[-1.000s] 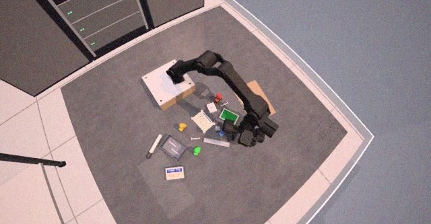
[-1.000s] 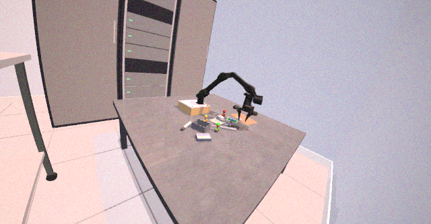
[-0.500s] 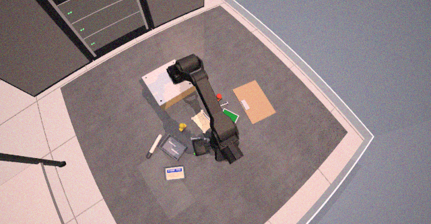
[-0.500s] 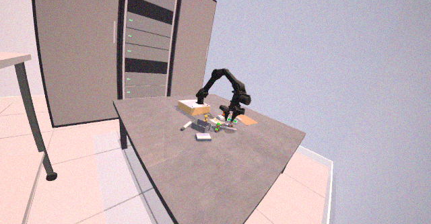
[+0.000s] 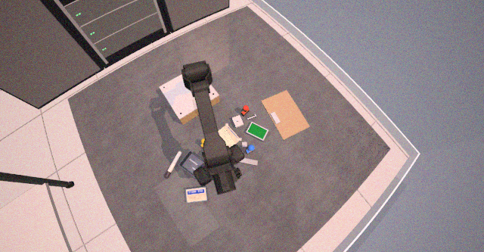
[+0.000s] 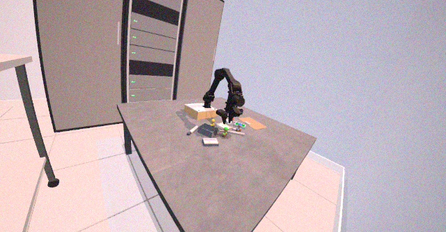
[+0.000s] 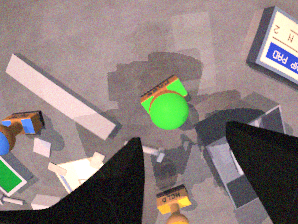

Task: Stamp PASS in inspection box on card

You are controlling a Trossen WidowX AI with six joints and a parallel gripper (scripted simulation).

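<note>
My gripper tip is now 8 cm above the green stamp. From my gripper tip the other things lie so: grey ruler (11 cm to the left, 9 cm below); then tray (10 cm to the right, 8 cm below, 7 cm behind); then yellow stamp (14 cm behind, 8 cm below, 2 cm to the right).
</note>
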